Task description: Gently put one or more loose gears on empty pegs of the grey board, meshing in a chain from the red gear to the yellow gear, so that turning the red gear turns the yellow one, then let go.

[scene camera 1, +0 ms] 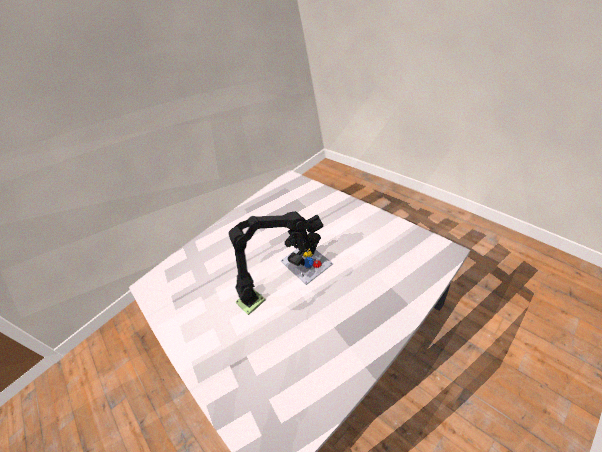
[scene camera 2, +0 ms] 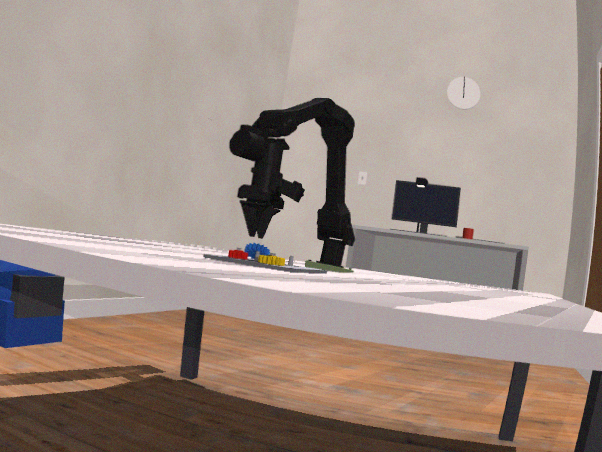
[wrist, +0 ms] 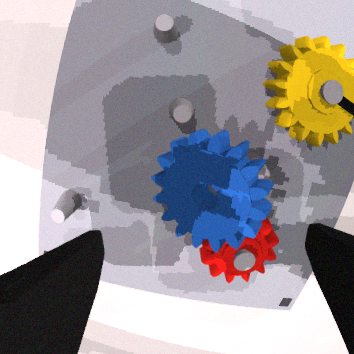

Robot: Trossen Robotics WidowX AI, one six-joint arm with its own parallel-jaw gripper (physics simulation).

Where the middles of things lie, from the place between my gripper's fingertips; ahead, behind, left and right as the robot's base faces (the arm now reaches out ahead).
I see the blue gear (wrist: 236, 211) 1 cm to the left of my hand and 3 cm below it. Also, from my hand: yellow gear (wrist: 309, 63) 5 cm ahead, 6 cm to the left, 4 cm below; then red gear (wrist: 222, 260) 2 cm ahead, 3 cm to the right, 4 cm below; then grey board (wrist: 109, 120) 1 cm ahead, 3 cm to the left, 5 cm below.
